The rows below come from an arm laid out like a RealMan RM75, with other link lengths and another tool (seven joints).
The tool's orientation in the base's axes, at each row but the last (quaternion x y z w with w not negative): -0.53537 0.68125 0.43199 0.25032; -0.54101 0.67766 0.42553 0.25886; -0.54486 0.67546 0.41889 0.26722; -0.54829 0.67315 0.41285 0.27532; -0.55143 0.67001 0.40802 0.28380; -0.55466 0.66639 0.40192 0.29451; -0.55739 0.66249 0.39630 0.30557; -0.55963 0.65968 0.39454 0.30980; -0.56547 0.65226 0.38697 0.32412
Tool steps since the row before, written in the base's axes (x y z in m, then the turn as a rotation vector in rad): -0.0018 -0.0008 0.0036 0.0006 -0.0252 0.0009; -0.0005 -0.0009 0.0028 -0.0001 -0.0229 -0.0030; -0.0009 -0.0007 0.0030 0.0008 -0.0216 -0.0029; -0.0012 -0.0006 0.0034 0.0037 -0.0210 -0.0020; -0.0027 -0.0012 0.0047 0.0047 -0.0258 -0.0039; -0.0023 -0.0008 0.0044 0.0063 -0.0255 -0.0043; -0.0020 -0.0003 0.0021 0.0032 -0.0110 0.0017; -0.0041 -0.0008 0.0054 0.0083 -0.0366 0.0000; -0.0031 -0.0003 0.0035 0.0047 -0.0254 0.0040
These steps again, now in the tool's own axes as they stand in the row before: -0.0019 0.0028 -0.0023 0.0120 -0.0016 -0.0221; -0.0017 0.0013 -0.0021 0.0142 -0.0020 -0.0181; -0.0019 0.0016 -0.0020 0.0132 -0.0028 -0.0171; -0.0022 0.0020 -0.0021 0.0115 -0.0053 -0.0173; -0.0027 0.0036 -0.0032 0.0152 -0.0070 -0.0205; -0.0028 0.0031 -0.0028 0.0151 -0.0086 -0.0202; -0.0012 0.0023 -0.0012 0.0034 -0.0035 -0.0105; -0.0035 0.0049 -0.0032 0.0166 -0.0104 -0.0320; -0.0024 0.0035 -0.0019 0.0082 -0.0056 -0.0242
